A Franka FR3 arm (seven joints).
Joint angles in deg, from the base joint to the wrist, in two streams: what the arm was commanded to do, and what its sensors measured. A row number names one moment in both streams.
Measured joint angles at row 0:
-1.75, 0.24, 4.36, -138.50, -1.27, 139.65, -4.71
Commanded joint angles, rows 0 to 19:
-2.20, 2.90, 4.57, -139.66, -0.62, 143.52, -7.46
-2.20, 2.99, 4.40, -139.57, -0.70, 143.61, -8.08
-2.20, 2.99, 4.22, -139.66, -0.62, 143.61, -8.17
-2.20, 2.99, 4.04, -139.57, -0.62, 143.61, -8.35
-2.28, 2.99, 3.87, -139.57, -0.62, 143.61, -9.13
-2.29, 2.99, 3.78, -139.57, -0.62, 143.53, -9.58
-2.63, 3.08, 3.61, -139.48, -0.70, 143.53, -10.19
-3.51, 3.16, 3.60, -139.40, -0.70, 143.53, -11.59
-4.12, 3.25, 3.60, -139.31, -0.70, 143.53, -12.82
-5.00, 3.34, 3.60, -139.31, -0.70, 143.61, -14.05
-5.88, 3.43, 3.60, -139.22, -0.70, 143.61, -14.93
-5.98, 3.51, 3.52, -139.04, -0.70, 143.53, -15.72
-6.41, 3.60, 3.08, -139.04, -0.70, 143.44, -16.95
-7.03, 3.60, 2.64, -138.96, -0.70, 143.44, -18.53
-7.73, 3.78, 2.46, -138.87, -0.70, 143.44, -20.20
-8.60, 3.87, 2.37, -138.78, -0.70, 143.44, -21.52
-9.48, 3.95, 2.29, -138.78, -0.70, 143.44, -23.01
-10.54, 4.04, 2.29, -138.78, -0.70, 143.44, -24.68
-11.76, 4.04, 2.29, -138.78, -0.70, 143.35, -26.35
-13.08, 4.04, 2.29, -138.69, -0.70, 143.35, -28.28
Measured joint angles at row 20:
-8.80, 1.48, 2.35, -138.43, -1.01, 141.89, -22.11
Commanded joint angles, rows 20 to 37:
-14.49, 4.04, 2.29, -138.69, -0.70, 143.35, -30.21
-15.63, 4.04, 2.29, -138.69, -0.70, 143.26, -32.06
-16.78, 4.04, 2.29, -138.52, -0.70, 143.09, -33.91
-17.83, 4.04, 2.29, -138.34, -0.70, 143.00, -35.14
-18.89, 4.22, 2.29, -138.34, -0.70, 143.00, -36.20
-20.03, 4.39, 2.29, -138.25, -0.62, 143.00, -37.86
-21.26, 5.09, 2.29, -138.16, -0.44, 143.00, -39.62
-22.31, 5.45, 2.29, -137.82, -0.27, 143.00, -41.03
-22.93, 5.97, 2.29, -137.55, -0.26, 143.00, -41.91
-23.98, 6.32, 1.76, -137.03, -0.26, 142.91, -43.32
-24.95, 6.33, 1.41, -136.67, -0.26, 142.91, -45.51
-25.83, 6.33, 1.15, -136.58, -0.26, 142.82, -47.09
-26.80, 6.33, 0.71, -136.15, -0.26, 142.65, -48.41
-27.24, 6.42, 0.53, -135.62, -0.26, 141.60, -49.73
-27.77, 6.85, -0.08, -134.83, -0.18, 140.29, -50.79
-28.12, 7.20, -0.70, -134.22, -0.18, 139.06, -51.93
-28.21, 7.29, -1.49, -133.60, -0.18, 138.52, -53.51
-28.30, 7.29, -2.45, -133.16, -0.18, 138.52, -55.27
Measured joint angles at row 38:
-26.73, 3.92, -0.50, -135.19, -0.93, 140.78, -50.45
